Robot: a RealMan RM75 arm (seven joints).
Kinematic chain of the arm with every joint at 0, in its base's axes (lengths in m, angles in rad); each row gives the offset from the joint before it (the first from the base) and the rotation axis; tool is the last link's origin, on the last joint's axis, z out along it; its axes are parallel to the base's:
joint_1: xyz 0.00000 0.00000 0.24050 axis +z
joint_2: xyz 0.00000 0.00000 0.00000 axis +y
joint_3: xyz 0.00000 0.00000 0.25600 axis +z
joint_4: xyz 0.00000 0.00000 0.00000 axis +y
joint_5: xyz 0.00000 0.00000 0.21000 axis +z
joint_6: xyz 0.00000 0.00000 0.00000 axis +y
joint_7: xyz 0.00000 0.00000 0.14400 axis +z
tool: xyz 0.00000 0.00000 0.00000
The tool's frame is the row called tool.
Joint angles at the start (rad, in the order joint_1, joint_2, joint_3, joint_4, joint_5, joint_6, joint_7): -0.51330 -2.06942 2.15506 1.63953 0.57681 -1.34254 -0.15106
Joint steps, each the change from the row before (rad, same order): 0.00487 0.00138 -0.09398 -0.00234 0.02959 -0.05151 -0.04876; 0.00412 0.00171 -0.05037 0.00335 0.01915 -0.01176 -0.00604; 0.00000 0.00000 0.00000 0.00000 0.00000 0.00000 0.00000; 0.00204 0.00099 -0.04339 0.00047 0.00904 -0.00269 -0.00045; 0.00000 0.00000 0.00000 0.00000 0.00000 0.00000 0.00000
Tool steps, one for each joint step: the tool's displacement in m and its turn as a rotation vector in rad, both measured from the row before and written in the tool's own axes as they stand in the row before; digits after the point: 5 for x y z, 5 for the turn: -0.01722 -0.02542 0.01006 0.06825 -0.10036 -0.11619; -0.00582 -0.01450 0.00574 0.03741 -0.03566 -0.04382; 0.00000 0.00000 0.00000 0.00000 0.00000 0.00000; -0.00387 -0.01091 0.00540 0.02359 -0.02574 -0.03280; 0.00000 0.00000 0.00000 0.00000 0.00000 0.00000
